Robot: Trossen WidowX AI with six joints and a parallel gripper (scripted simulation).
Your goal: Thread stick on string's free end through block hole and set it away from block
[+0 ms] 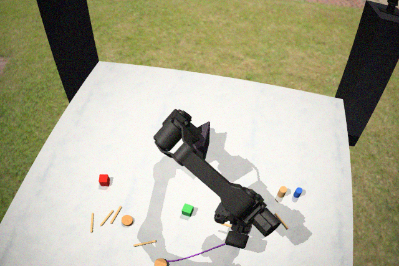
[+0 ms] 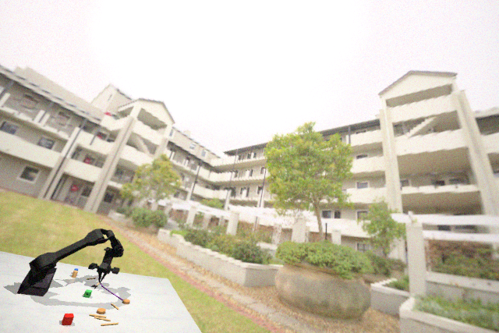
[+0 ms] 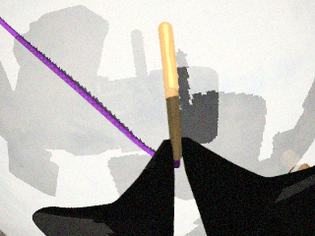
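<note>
Right now my gripper tip is 6 cm past the green block, 18 cm to the left of it and 1 cm above it. Also, from my gripper tip: red cube 13 cm behind, 50 cm to the right, 1 cm below; then blue cylinder 15 cm behind, 20 cm to the left, 1 cm below; then tan cylinder 16 cm behind, 14 cm to the left, 1 cm below.
</note>
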